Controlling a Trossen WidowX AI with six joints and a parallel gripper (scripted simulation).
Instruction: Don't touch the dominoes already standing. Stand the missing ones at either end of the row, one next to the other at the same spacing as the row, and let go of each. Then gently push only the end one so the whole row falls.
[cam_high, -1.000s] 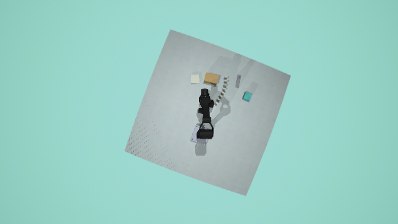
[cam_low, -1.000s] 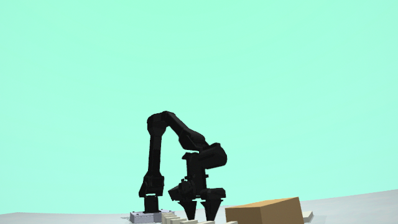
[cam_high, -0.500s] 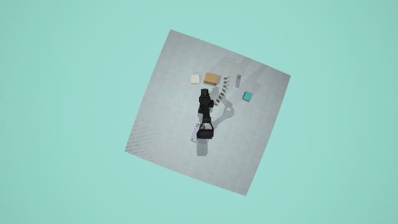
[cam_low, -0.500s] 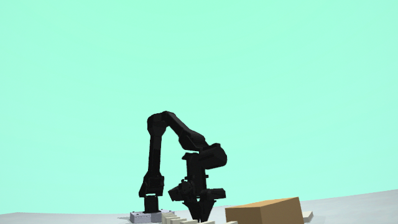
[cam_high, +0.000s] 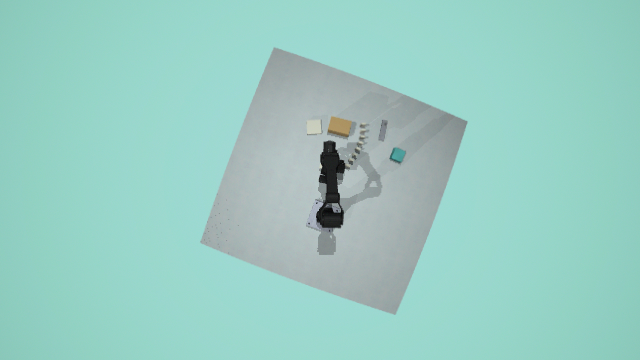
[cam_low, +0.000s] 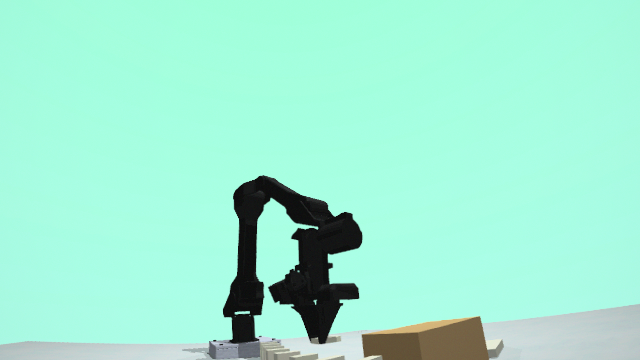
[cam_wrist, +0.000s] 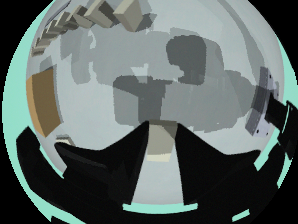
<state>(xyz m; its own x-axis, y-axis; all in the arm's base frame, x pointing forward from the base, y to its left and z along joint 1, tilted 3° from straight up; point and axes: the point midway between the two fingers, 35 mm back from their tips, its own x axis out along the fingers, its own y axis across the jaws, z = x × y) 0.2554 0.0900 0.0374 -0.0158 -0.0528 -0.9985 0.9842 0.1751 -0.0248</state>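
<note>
My gripper tip is 190 mm short of the flat cream tile, 160 mm to the right of it and 30 mm above it. The rest, counted from my gripper tip: teal cube: 360 mm to the right, 230 mm ahead, 20 mm below; then tan box: 250 mm ahead, 30 mm to the left, 10 mm below; then grey bar: 340 mm ahead, 220 mm to the right, 30 mm below.
</note>
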